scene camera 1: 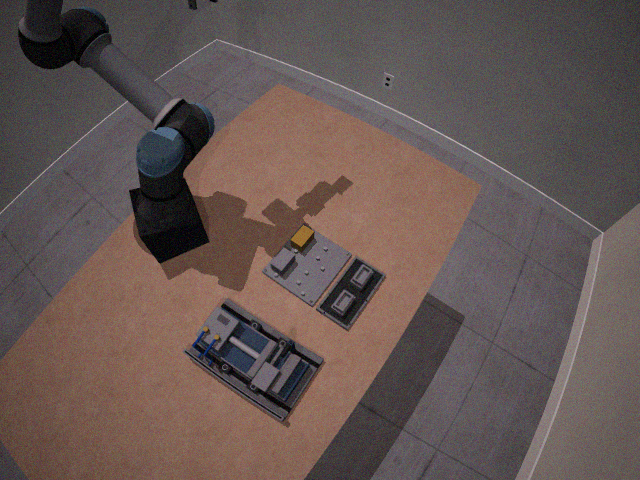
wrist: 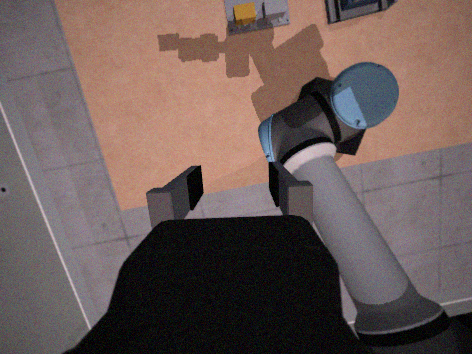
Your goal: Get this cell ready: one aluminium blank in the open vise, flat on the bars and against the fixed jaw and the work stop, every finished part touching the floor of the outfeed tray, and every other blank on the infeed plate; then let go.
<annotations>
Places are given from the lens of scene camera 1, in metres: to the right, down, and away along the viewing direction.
cylinder block (scene camera 1: pixel 215 327): -0.25, 0.21, 0.84
</annotations>
